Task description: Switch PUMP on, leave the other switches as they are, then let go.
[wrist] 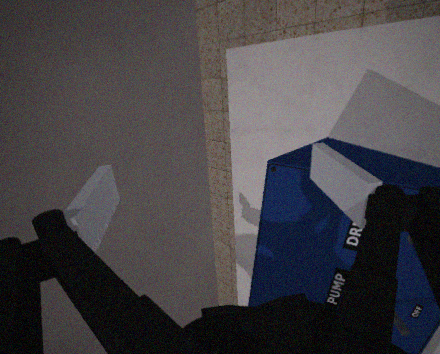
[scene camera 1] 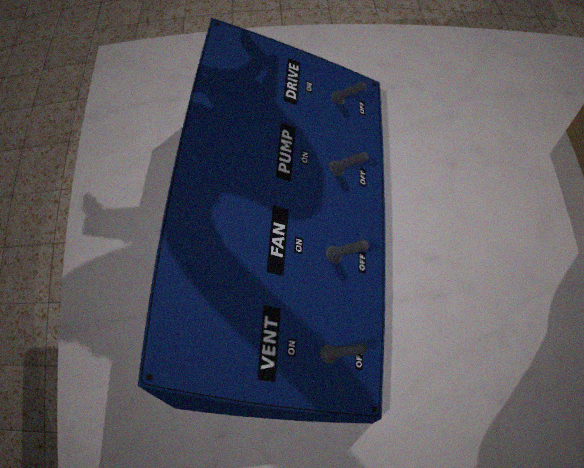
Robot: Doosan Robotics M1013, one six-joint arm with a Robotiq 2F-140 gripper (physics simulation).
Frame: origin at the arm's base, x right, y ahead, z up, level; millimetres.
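Seen in the pictures: gripper, between the fingertips: (wrist: pixel 215 171).
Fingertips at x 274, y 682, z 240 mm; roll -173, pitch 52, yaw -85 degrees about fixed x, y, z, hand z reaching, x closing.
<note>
A point is followed by its place in that frame.
A blue switch panel (scene camera 1: pixel 200 320) @(y 746, x -199, z 49 mm) (wrist: pixel 287 235) @(y 728, x 108, z 54 mm) carries levers for DRIVE, PUMP, FAN and VENT. In the scene view the PUMP lever (scene camera 1: pixel 350 162) @(y 576, x 12, z 7 mm) leans to its OFF side. The DRIVE lever (scene camera 1: pixel 350 92) @(y 565, x 131, z 5 mm), FAN lever (scene camera 1: pixel 348 250) @(y 588, x -107, z 8 mm) and VENT lever (scene camera 1: pixel 344 351) @(y 599, x -224, z 9 mm) also lean to OFF. The PUMP label (scene camera 1: pixel 285 151) @(y 656, x 23, z 17 mm) (wrist: pixel 336 287) @(y 656, x 28, z 17 mm) shows in both views. My gripper (wrist: pixel 215 171) @(y 682, x 274, z 240 mm) is wide open and empty. In the wrist view one fingertip overlaps the panel near the DRIVE label (wrist: pixel 354 235) @(y 647, x 127, z 16 mm), the other lies off the panel to the left. The gripper does not show in the scene view.
The panel rests on a pale table (scene camera 1: pixel 465 150) @(y 366, x 115, z -108 mm) (wrist: pixel 280 95) @(y 863, x 290, z -108 mm). Tiled floor (scene camera 1: pixel 40 125) (wrist: pixel 215 150) shows beyond the table's edge. A wide grey surface (wrist: pixel 100 90) fills the left of the wrist view. The arm's shadow falls across the panel.
</note>
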